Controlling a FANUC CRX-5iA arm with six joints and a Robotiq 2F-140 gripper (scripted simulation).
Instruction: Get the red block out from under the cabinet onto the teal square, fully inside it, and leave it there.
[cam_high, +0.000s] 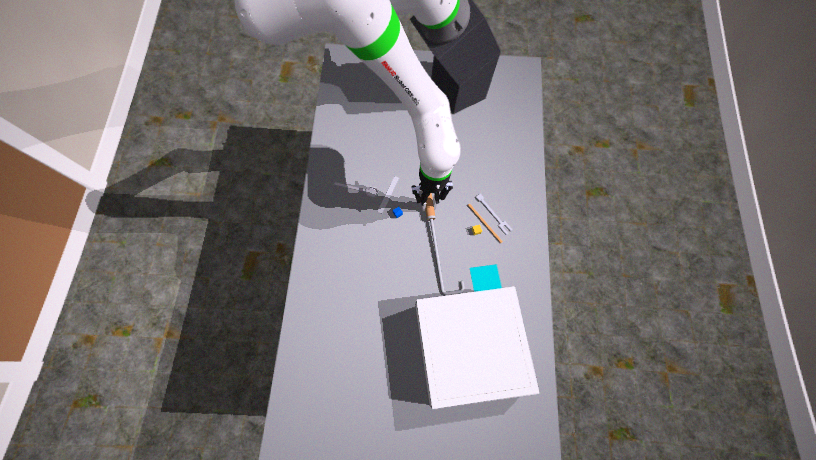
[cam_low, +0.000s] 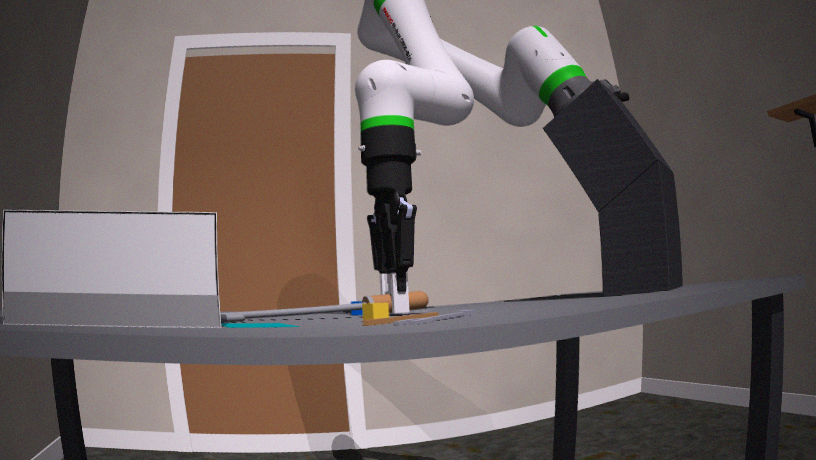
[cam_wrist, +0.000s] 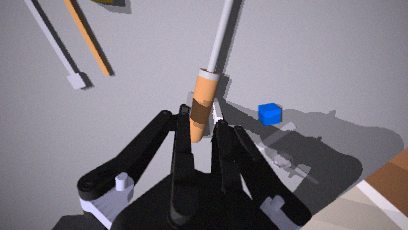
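My gripper is now 250 mm short of the teal square, 200 mm to the right of it and 40 mm above it. Also, from my hand: long grey hook tool: 120 mm ahead, 60 mm to the left, 20 mm below; then blue block: 30 mm ahead, 110 mm to the right, 30 mm below; then flat grey bar: 40 mm behind, 140 mm to the right, 40 mm below.
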